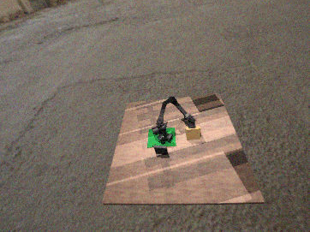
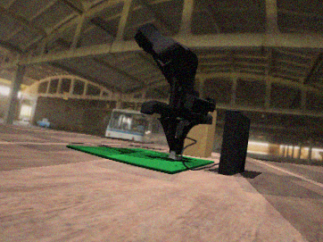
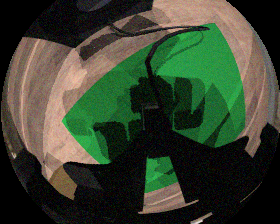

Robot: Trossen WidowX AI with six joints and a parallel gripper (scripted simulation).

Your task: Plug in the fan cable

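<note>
Right now the green board is 4 cm ahead of my gripper tip, 4 cm to the right of it and 4 cm below it. Also, from my gripper tip: black plug (1 cm to the left, 1 cm above); black fan (2 cm ahead, 14 cm to the left, 3 cm above).
</note>
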